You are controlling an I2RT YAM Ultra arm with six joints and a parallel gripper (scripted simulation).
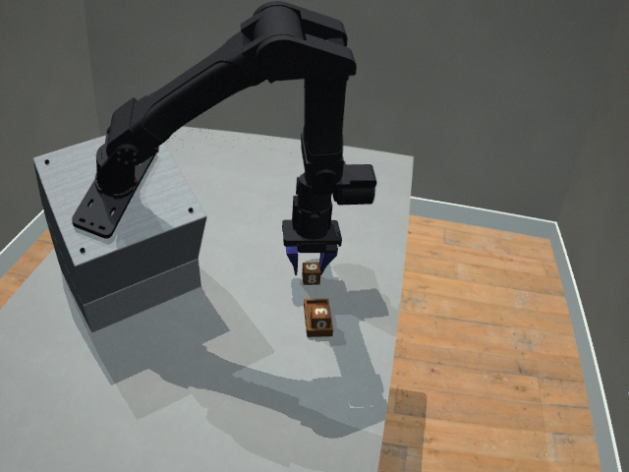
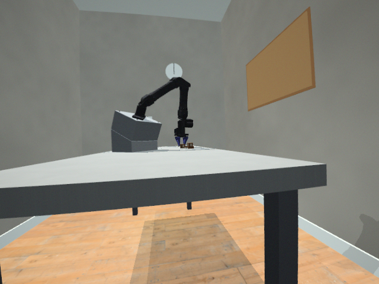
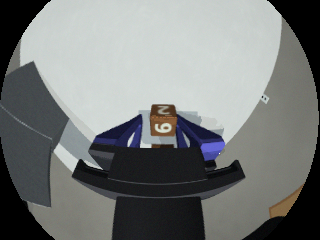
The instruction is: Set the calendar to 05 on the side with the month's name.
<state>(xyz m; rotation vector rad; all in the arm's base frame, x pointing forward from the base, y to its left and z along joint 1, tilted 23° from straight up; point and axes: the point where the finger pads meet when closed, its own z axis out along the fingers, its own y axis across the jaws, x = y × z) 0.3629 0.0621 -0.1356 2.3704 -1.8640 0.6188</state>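
Right now my hand is 3 cm short of the brown wooden cube and 13 cm to the left of it. Also, from my hand: brown tray (3 cm ahead, 11 cm to the right, 1 cm below).
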